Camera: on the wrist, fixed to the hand. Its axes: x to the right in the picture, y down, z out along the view.
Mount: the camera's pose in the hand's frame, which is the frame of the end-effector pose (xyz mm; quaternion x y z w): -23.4 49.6 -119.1 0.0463 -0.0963 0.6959 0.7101
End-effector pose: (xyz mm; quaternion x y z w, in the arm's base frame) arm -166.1 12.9 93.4 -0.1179 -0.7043 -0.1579 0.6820
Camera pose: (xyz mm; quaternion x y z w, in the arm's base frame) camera -36.2 14.2 75.5 -0.5575 -0.4911 0.4065 0.5318
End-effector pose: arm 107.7 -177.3 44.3 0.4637 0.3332 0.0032 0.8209
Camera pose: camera 39.1 -66.0 53.5 0.5995 -0.1650 0.5135 0.5914
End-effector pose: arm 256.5 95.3 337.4 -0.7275 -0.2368 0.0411 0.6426
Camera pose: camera 293.6 -26.1 304.7 -0.6477 0.2782 0.5574 0.4386
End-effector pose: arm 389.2 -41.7 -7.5 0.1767 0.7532 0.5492 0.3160
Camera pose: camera 322.6 -124.7 69.1 -0.7172 -0.4069 -0.5580 0.0934
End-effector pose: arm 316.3 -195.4 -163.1 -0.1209 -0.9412 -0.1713 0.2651
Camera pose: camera 406.0 -199.4 -67.6 -0.7450 -0.6177 0.1181 0.2224
